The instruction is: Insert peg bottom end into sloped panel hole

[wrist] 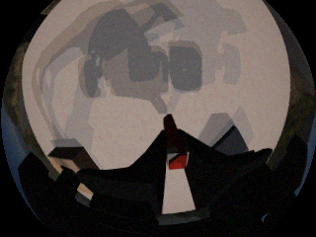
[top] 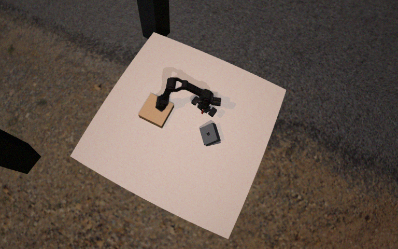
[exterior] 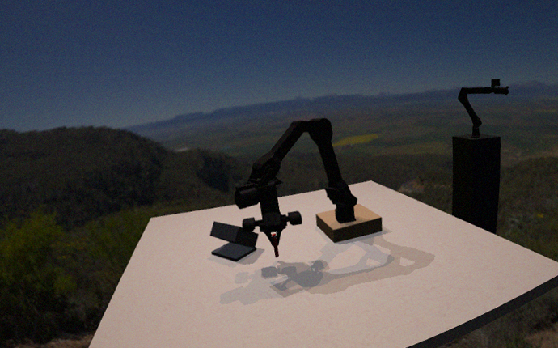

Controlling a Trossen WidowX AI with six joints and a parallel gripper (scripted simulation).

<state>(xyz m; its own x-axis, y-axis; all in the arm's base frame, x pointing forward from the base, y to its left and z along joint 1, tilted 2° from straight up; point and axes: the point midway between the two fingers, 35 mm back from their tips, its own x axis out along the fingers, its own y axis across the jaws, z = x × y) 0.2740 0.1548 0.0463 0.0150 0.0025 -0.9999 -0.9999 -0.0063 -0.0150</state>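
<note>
The sloped panel lies 14 cm ahead of my gripper tip, 12 cm to the right of it and 1 cm above it. Round my gripper tip: red peg (2 cm above).
</note>
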